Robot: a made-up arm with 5 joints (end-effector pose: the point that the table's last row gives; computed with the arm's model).
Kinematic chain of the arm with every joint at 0, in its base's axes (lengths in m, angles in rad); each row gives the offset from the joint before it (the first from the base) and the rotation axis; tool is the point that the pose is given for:
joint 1: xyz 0 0 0.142 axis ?
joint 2: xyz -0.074 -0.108 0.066 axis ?
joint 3: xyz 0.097 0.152 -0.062 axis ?
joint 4: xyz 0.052 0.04 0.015 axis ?
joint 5: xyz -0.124 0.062 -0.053 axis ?
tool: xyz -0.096 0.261 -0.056
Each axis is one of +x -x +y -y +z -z.
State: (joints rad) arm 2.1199 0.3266 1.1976 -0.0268 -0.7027
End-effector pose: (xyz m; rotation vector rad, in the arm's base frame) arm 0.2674 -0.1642 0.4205 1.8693 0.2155 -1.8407
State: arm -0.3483 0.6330 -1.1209 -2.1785 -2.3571
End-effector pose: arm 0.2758 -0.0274 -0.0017 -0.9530 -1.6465 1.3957
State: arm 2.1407 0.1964 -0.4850 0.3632 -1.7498
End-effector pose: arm 0.1887 0.1153 0.3357 0.8676 1.6542 -0.7807
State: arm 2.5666 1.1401 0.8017 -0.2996 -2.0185
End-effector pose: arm 0.2841 0.1734 -0.0853 -0.3523 -2.1402 1.4532
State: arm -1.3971 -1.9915 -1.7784 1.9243 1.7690
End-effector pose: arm -0.3003 0.2937 0.0846 -0.0612 -0.8037 0.2736
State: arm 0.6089 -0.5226 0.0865 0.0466 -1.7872
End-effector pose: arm 0.0501 0.2851 0.2474 0.5882 0.3054 -1.2535
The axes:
joint 1: +x
joint 2: -z
joint 3: -y
joint 4: -x
joint 5: +z

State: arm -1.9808 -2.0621 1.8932 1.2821 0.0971
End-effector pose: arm -0.4454 -0.1569 -0.0210 -0.8016 -0.4627 1.4698
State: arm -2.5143 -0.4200 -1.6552 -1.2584 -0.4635
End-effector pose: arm 0.1309 -0.3297 -0.1210 -1.2927 -0.5531 -2.1903
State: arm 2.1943 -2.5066 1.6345 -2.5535 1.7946
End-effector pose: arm -0.3167 0.4427 0.0473 0.6205 -0.4230 0.1474
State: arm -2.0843 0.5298 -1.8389 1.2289 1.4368
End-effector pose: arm 0.1144 0.3534 0.0737 -0.0901 2.1818 -0.6129
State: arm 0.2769 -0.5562 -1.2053 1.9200 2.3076
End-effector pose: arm 0.0458 0.0663 0.4438 0.6049 -1.6612 -1.6131
